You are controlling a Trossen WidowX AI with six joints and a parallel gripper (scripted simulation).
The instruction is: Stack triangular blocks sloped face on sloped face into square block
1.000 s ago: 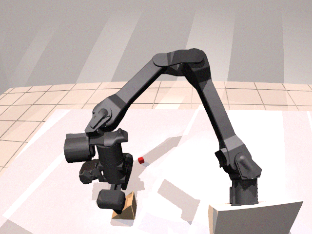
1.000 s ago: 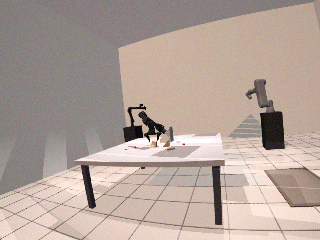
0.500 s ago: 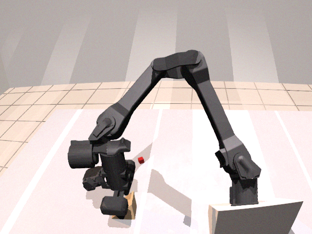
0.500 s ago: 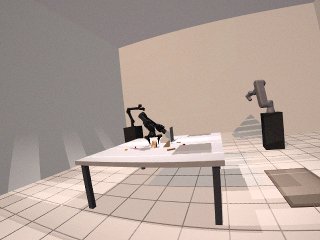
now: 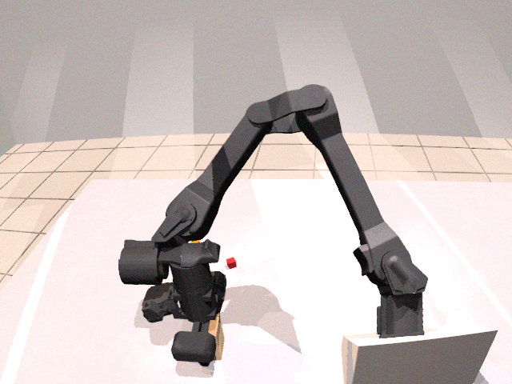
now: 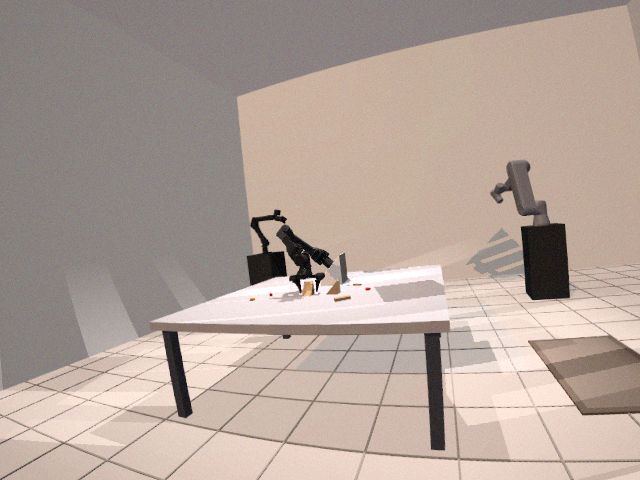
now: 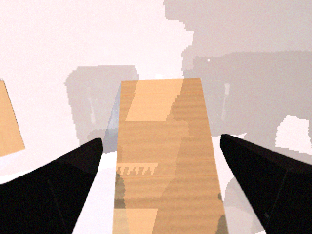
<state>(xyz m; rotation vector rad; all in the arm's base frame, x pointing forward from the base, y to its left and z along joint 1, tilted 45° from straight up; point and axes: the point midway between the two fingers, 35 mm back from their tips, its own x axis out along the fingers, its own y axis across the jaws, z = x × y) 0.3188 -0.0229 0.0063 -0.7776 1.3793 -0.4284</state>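
Right now the tan triangular block is 10 mm behind my gripper tip and 10 mm above it. Round my gripper tip: wooden stick 250 mm to the left, 150 mm ahead; small red cube 230 mm to the right, 20 mm ahead.
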